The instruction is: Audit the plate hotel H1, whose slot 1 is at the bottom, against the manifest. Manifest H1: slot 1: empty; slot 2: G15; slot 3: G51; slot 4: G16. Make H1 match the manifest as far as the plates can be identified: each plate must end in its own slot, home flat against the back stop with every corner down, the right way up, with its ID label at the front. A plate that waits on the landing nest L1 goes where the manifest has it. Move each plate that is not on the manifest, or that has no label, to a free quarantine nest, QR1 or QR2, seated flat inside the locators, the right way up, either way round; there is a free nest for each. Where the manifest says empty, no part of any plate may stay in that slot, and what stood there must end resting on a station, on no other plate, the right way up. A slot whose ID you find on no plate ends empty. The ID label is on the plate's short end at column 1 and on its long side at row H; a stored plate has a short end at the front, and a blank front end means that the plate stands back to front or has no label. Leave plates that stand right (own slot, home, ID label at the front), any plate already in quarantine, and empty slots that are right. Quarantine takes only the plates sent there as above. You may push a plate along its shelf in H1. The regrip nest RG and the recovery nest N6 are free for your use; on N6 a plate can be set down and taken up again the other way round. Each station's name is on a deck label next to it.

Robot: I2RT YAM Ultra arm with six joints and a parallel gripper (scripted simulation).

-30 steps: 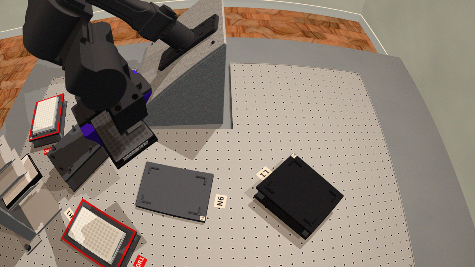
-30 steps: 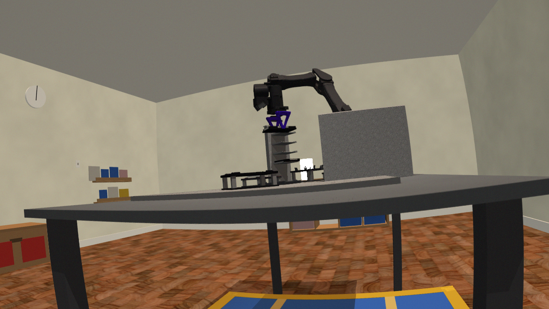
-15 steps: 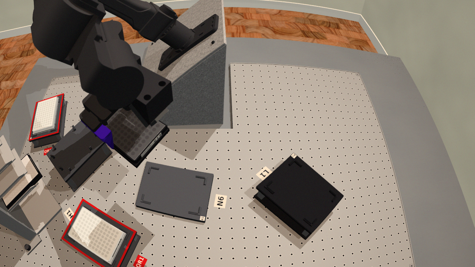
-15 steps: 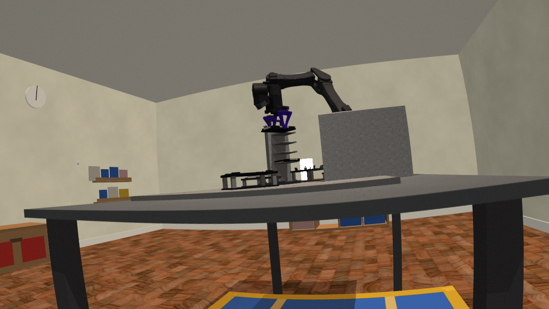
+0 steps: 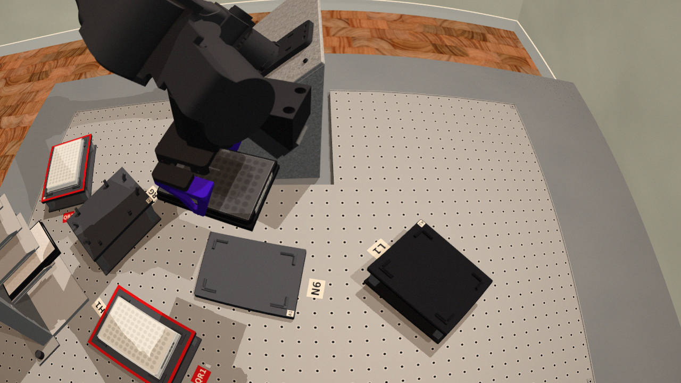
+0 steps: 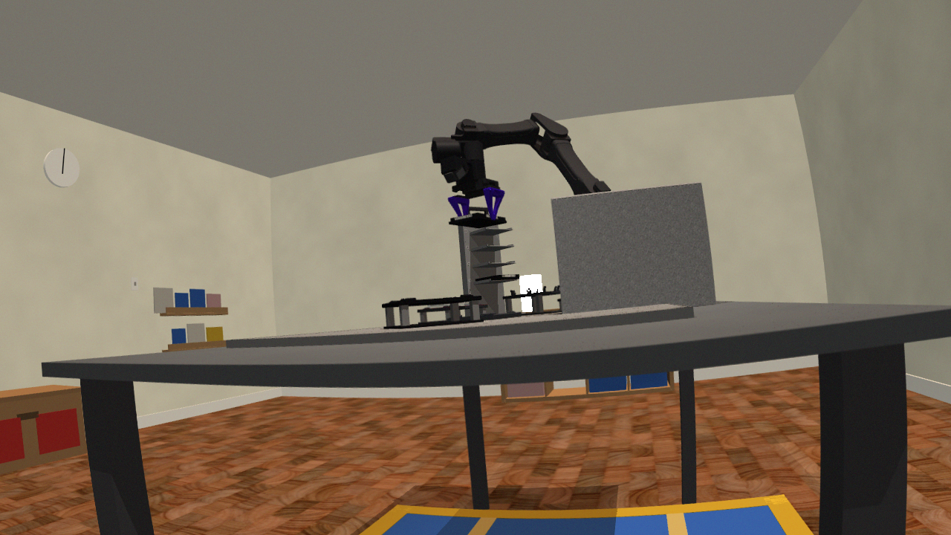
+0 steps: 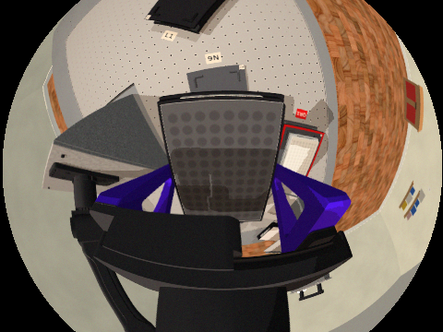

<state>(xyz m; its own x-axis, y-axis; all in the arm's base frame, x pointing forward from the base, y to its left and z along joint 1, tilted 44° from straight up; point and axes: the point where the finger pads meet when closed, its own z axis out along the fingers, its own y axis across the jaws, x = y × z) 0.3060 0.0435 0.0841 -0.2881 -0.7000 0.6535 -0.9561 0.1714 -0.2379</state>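
Right now the recovery nest N6 is 240 mm below my hand and 10 mm to the left of it. From my hand the other things lie so: QR1 label: 240 mm below, 190 mm ahead, 60 mm to the right; quarantine nest QR1: 210 mm below, 160 mm to the right, 150 mm ahead; N6 deck label: 240 mm below, 120 mm to the left, 10 mm ahead.
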